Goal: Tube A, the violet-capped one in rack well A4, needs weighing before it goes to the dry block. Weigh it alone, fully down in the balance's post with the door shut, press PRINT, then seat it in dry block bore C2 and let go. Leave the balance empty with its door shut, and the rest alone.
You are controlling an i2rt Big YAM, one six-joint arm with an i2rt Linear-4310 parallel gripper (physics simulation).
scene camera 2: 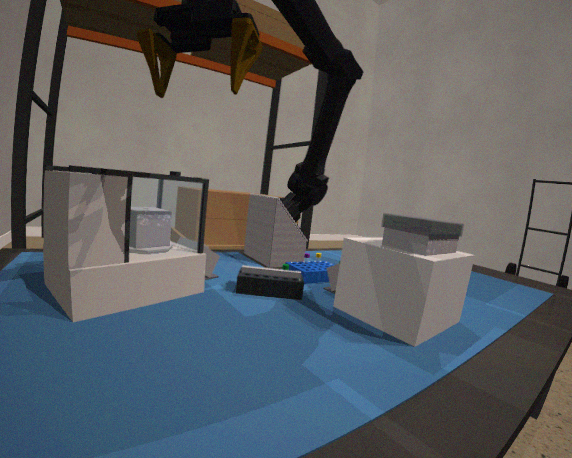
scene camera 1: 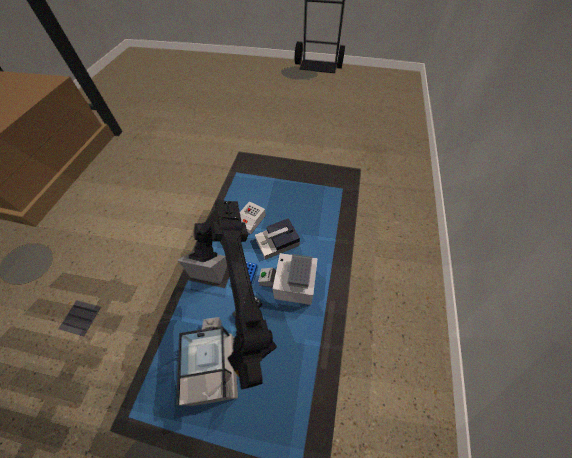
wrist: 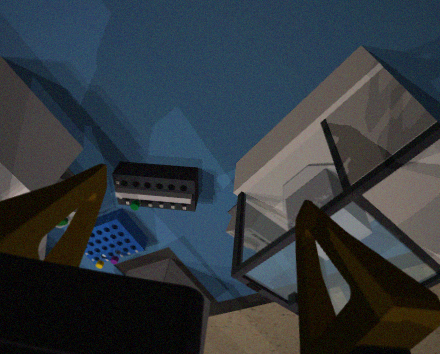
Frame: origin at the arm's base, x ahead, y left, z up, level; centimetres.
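Seen in the pictures: gripper, fingertip midpoint: [scene camera 2: 195, 94] [wrist: 205, 192]; arm's base at its link origin: [scene camera 2: 279, 218] [scene camera 1: 203, 256].
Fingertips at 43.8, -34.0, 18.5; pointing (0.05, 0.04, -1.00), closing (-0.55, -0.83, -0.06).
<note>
Offsets run from my fingertips to a thing's middle, as dx, dy, dz.
The violet cap of tube A @(-27.2, +34.9, -27.8) [scene camera 2: 307, 255] [wrist: 115, 260] shows at the edge of the blue rack @(-24.4, +36.1, -29.5) [scene camera 1: 251, 271] [scene camera 2: 311, 274] [wrist: 116, 235], beside a yellow cap @(-27.5, +38.7, -27.8) [scene camera 2: 318, 255] [wrist: 99, 264]. The arm partly hides the rack in scene camera 1. My gripper [scene camera 2: 198, 95] [wrist: 205, 192] is open and empty, high above the mat. The balance @(-21.6, -4.0, -19.8) [scene camera 1: 207, 392] [scene camera 2: 137, 285] [wrist: 295, 150] has a framed glass chamber with a pale block inside; no tube shows there. I cannot tell whether its door is shut. The white unit with a grey top block @(-3.4, +39.1, -21.5) [scene camera 1: 299, 271] [scene camera 2: 422, 232] looks like the dry block; its bores are too small to read.
A black strip holder @(-16.2, +20.2, -28.6) [scene camera 2: 270, 287] [wrist: 156, 186] with a green-capped tube @(-16.4, +23.4, -27.6) [scene camera 2: 285, 266] [wrist: 134, 205] lies between rack and balance. A grey wedge [scene camera 1: 205, 270] [scene camera 2: 275, 230], a green-button unit [scene camera 1: 266, 276], a black-and-white device @(-15.9, +59.8, -25.9) [scene camera 1: 282, 236] and a keypad unit @(-35.5, +68.6, -27.5) [scene camera 1: 252, 215] stand near.
</note>
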